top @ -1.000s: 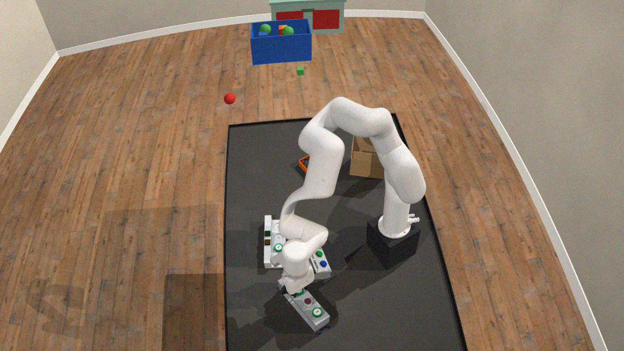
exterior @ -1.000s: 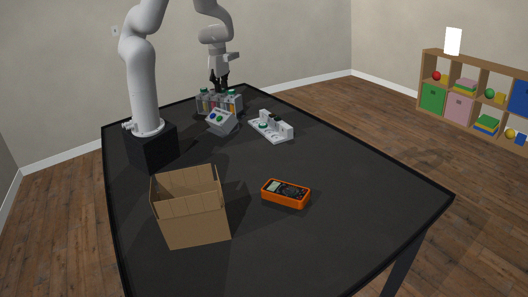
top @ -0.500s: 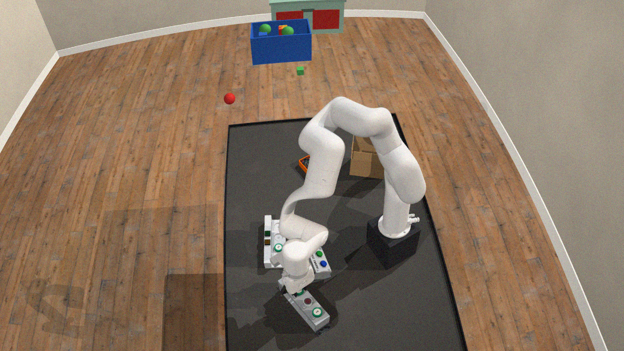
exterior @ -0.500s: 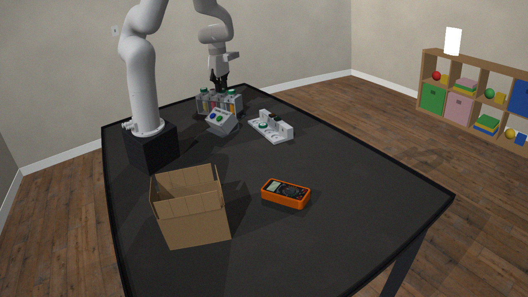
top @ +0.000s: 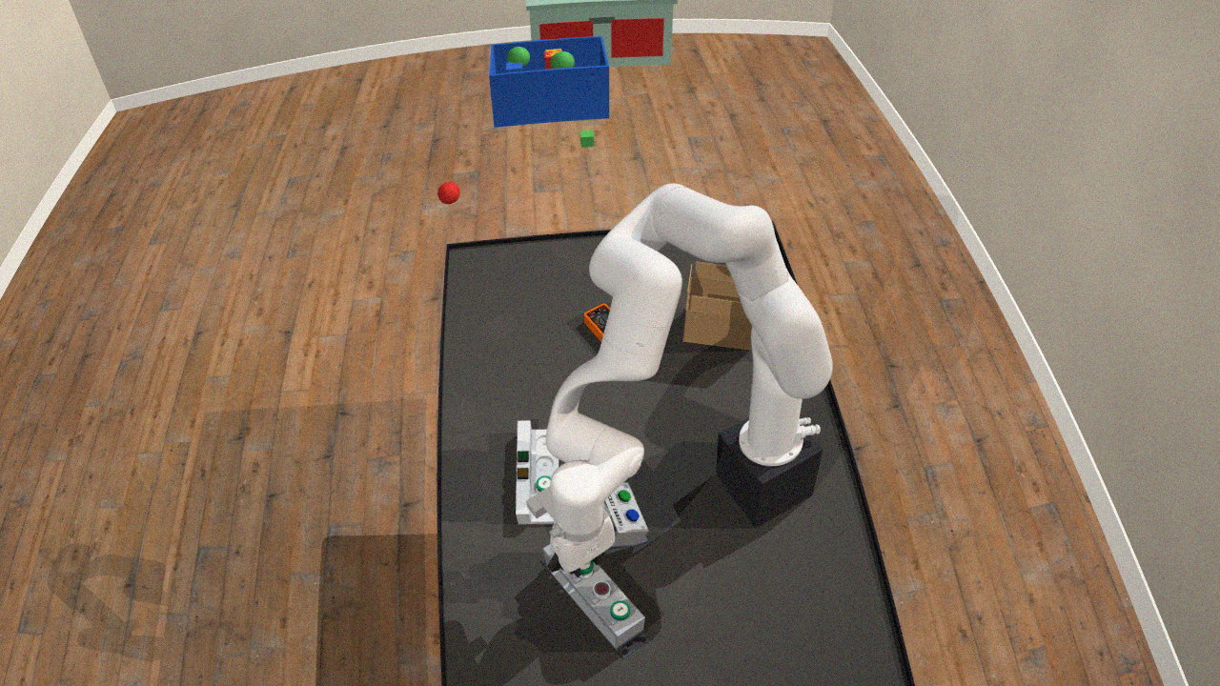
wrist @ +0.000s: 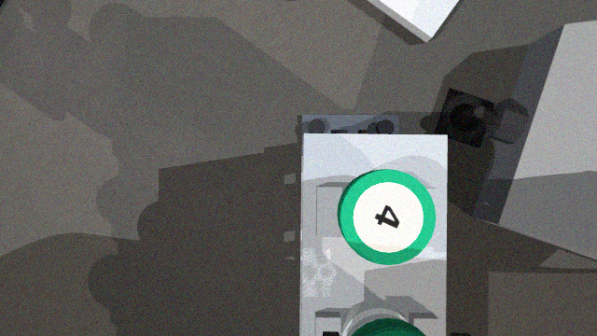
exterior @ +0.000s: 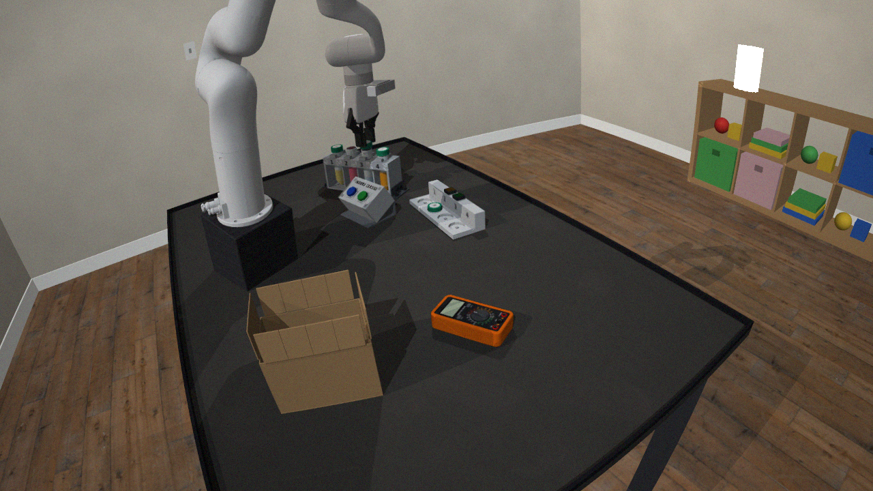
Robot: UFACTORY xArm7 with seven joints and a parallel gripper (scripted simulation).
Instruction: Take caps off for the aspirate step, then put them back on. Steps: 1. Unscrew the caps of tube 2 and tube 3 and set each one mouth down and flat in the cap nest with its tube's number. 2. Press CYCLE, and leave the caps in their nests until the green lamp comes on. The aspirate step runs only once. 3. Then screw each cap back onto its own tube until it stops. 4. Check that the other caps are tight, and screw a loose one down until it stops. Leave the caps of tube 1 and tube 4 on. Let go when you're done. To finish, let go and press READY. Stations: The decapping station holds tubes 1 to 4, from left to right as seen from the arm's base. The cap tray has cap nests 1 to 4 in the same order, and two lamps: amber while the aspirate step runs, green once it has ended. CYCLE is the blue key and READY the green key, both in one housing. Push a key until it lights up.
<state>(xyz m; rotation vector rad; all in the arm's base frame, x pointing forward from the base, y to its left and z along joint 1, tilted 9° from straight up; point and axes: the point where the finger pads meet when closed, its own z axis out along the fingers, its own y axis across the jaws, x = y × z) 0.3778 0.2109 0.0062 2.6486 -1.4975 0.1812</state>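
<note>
Now: the cap 30 mm ahead of my hand, 40 mm to the right of it and 40 mm below it. From my hand the other things lie so: blue key: 100 mm behind, 120 mm to the right, 90 mm below; then green key: 90 mm behind, 170 mm to the right, 90 mm below; then key housing: 80 mm behind, 150 mm to the right, 100 mm below.
</note>
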